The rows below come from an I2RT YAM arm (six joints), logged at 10 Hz.
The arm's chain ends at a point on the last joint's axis. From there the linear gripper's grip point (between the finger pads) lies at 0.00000 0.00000 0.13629 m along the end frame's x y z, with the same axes.
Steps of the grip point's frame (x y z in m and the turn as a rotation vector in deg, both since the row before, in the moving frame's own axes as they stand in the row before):
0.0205, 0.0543, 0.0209, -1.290, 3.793, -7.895
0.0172, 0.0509, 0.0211, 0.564, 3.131, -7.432
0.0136, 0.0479, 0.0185, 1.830, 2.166, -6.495
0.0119, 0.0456, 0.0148, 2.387, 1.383, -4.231
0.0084, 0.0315, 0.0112, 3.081, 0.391, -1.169
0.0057, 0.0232, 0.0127, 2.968, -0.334, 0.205
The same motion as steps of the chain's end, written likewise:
0.0113, 0.0519, 0.0212, -1.290, 3.793, -7.895
0.0099, 0.0527, 0.0213, 0.564, 3.131, -7.432
0.0087, 0.0525, 0.0187, 1.830, 2.166, -6.495
0.0088, 0.0514, 0.0150, 2.387, 1.383, -4.231
0.0075, 0.0388, 0.0114, 3.081, 0.391, -1.169
0.0065, 0.0303, 0.0129, 2.968, -0.334, 0.205

